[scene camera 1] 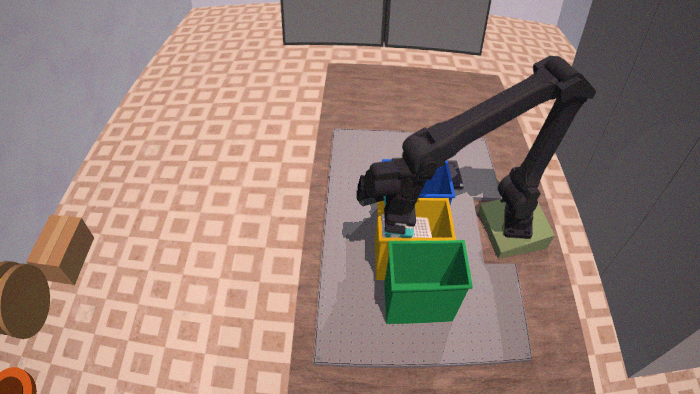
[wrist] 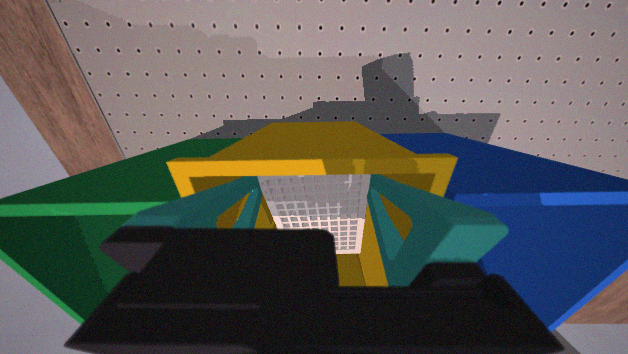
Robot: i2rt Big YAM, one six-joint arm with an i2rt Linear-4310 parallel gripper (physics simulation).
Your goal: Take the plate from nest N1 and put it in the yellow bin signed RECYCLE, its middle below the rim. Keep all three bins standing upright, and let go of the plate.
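Places are measured from the arm's base along level axes (x down, y right, z back), in centimetres.
Where they show: gripper, fingertip midpoint: point(scene camera 1: 389, 230) point(wrist: 314, 177); arm's base, link origin: point(scene camera 1: 518, 221).
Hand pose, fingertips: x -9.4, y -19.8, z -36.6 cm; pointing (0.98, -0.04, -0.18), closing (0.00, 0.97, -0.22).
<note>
Things, the pixels of their top centre, and the offset from my fingertips. "pt": a spot on its surface instead.
- white gridded plate, top centre: point(wrist: 319, 232) point(scene camera 1: 408, 225) dy +1.4, dx -1.6, dz +4.1 cm
- yellow bin, surface spot: point(wrist: 240, 167) pt dy -3.9, dx -4.9, dz -2.0 cm
- green bin, top centre: point(wrist: 140, 303) point(scene camera 1: 430, 264) dy -10.8, dx -4.9, dz +10.9 cm
- blue bin, top centre: point(wrist: 502, 299) point(scene camera 1: 418, 177) dy +15.0, dx -4.9, dz +4.2 cm
- small dark object, top centre: point(scene camera 1: 436, 172) dy +35.8, dx +11.6, dz +9.4 cm
The white gridded plate point(scene camera 1: 423, 227) point(wrist: 320, 205) is between the teal fingers of my gripper point(scene camera 1: 399, 232) point(wrist: 314, 177), which is shut on it. The plate lies roughly flat inside the mouth of the yellow bin point(scene camera 1: 382, 260) point(wrist: 240, 167). In the wrist view the far rim of the bin covers the plate's far end, and my gripper body hides its near part. The fingers reach into the bin's opening. The yellow bin stands upright. Its RECYCLE sign and nest N1 cannot be made out.
The green bin point(scene camera 1: 422, 306) point(wrist: 75, 209) stands upright close on one side of the yellow bin, the blue bin point(scene camera 1: 440, 182) point(wrist: 560, 240) on the other. A small dark object point(scene camera 1: 455, 175) is beside the blue bin. The arm's green base block point(scene camera 1: 540, 242) is at the right.
</note>
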